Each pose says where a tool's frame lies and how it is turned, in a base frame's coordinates. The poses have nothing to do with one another.
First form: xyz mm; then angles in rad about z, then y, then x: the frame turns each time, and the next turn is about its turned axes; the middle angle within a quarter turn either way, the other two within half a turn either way.
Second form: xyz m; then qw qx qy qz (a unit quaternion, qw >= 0). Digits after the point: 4 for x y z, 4 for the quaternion.
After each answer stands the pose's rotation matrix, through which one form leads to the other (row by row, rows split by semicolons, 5 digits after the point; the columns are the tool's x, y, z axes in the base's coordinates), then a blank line. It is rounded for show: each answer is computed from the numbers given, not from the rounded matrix.
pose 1, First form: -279.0, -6.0, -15.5, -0.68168, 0.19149, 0.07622
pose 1, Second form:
-0.2790, -0.0060, -0.0155, 0.9363, 0.0677, 0.0774, -0.3359
0.76232 0.63952 0.09938; -0.61858 0.76513 -0.17870; -0.19032 0.07475 0.97887

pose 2, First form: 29.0, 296.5, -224.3, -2.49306, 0.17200, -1.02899
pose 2, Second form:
0.0290, 0.2965, -0.2243, 0.3164, -0.0853, 0.4885, -0.8087
-0.78521 0.42835 0.44717; -0.59511 -0.32241 -0.73614; -0.17115 -0.84414 0.50808

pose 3, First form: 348.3, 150.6, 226.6, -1.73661, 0.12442, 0.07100
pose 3, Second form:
0.3483, 0.1506, 0.2266, 0.6428, 0.0703, 0.0131, -0.7627
-0.16378 0.98235 -0.09040; -0.97866 -0.17332 -0.11038; -0.12410 0.07039 0.98977

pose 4, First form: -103.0, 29.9, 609.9, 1.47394, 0.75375, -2.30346
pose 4, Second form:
-0.1030, 0.0299, 0.6099, 0.0542, -0.7296, -0.4599, 0.5032
0.07051 0.61652 -0.78418; 0.72571 -0.57106 -0.38371; -0.68438 -0.54203 -0.48768

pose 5, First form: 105.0, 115.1, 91.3, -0.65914, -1.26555, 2.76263
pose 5, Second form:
0.1050, 0.1151, 0.0913, 0.3317, 0.7133, -0.3617, 0.5004
0.23757 -0.84792 0.47391; -0.18405 -0.51833 -0.83514; 0.95377 0.11118 -0.27921

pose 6, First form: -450.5, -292.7, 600.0, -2.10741, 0.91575, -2.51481
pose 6, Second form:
-0.4505, -0.2927, 0.6000, 0.5022, -0.3034, 0.8091, -0.0325
-0.31144 -0.45829 0.83245; -0.52357 0.81382 0.25215; -0.79302 -0.35732 -0.49340

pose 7, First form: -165.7, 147.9, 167.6, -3.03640, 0.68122, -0.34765
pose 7, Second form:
-0.1657, 0.1479, 0.1676, 0.1065, 0.3200, 0.1801, -0.9240
-0.77251 0.31208 -0.55302; -0.08156 -0.91245 -0.40097; -0.62974 -0.26465 0.73033

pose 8, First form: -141.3, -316.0, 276.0, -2.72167, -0.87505, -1.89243
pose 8, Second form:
-0.1413, -0.3160, 0.2760, 0.2258, 0.3955, -0.6670, 0.5897
-0.58527 -0.79383 0.16522; -0.26131 -0.00823 -0.96522; 0.76758 -0.60809 -0.20262

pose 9, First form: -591.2, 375.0, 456.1, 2.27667, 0.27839, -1.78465
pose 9, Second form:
-0.5912, 0.3750, 0.4561, 0.1624, -0.4022, -0.6635, 0.6096
-0.62372 0.33572 -0.70588; 0.73174 -0.06671 -0.67831; -0.27481 -0.93960 -0.20406

